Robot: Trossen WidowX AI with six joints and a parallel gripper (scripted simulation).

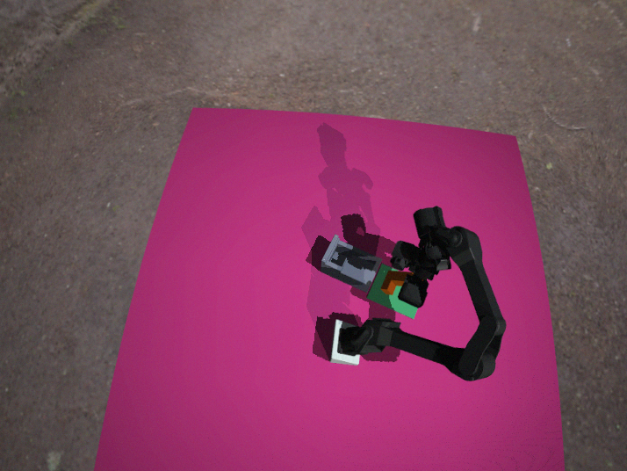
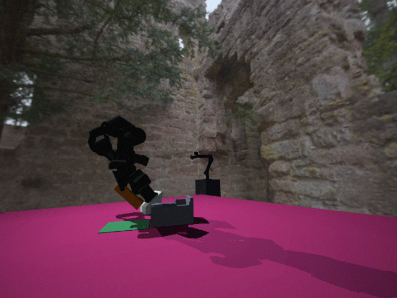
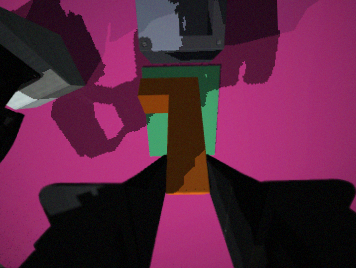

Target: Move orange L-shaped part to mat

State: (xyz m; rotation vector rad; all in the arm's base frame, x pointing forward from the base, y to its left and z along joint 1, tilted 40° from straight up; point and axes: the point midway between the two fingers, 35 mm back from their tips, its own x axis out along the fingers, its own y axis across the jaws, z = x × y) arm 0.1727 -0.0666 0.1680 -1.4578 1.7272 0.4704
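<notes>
Right now the green mat is 130 mm below my gripper tip, 20 mm to the left of it and 10 mm ahead of it. Round my gripper tip: orange L-shaped part: 30 mm to the left, 30 mm below.
</notes>
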